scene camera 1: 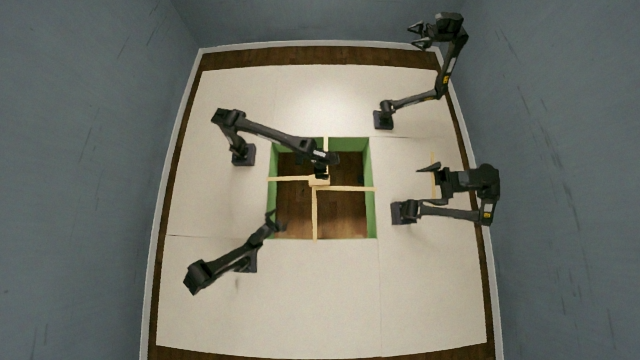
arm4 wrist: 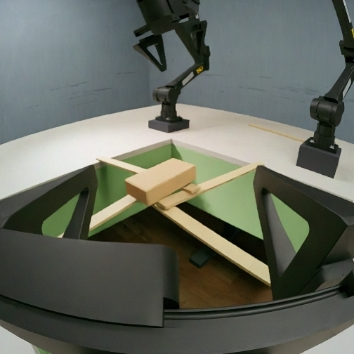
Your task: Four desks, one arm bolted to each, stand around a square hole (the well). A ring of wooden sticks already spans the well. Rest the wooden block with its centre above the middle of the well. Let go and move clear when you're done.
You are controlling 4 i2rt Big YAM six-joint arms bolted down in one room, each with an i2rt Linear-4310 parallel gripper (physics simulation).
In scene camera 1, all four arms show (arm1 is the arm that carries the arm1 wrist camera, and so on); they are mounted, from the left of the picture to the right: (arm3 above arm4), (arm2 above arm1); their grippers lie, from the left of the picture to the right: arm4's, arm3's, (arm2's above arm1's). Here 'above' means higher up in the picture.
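The wooden block (arm4 wrist: 160,181) (scene camera 1: 314,181) lies on the sticks (arm4 wrist: 215,241) (scene camera 1: 314,215) where they meet near the middle of the well (scene camera 1: 345,215); part of it is hidden in the scene view. Arm3's gripper (arm4 wrist: 181,63) (scene camera 1: 322,176) is open, pointing down, apart from and above the block. Arm4's gripper (arm4 wrist: 176,171) (scene camera 1: 278,220) is open and empty over the well's lower left corner. Arm1's gripper (scene camera 1: 425,185) is open over the right desk. Arm2's gripper (scene camera 1: 411,36) is open and empty at the upper right.
A loose stick (arm4 wrist: 275,132) (scene camera 1: 433,175) lies on the right desk, partly beneath arm1's gripper. Green walls (arm4 wrist: 215,172) (scene camera 1: 371,210) line the well. Arm3's forearm (scene camera 1: 272,132) reaches across the well's upper left part. Arm2's base (arm4 wrist: 169,125) (scene camera 1: 383,121) stands beyond the well's upper right corner.
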